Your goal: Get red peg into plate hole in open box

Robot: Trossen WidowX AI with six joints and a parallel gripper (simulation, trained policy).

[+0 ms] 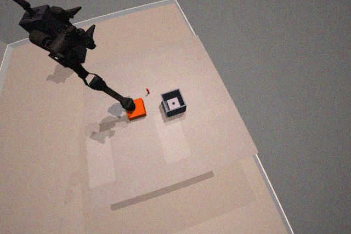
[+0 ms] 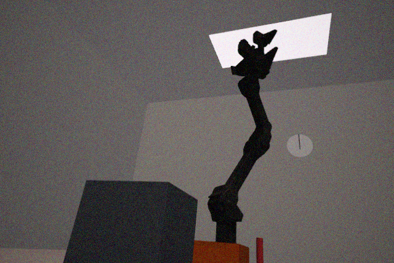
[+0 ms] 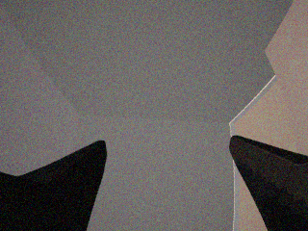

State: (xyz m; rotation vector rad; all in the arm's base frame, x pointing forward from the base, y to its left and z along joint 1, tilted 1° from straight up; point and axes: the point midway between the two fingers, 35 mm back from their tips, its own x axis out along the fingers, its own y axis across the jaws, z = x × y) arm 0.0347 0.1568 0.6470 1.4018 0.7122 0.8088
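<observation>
Right now the red peg is 680 mm below my gripper tip, 100 mm ahead of it and 40 mm to the right of it. Round my gripper tip: light grey plate 670 mm below, 310 mm ahead, 200 mm to the right.
</observation>
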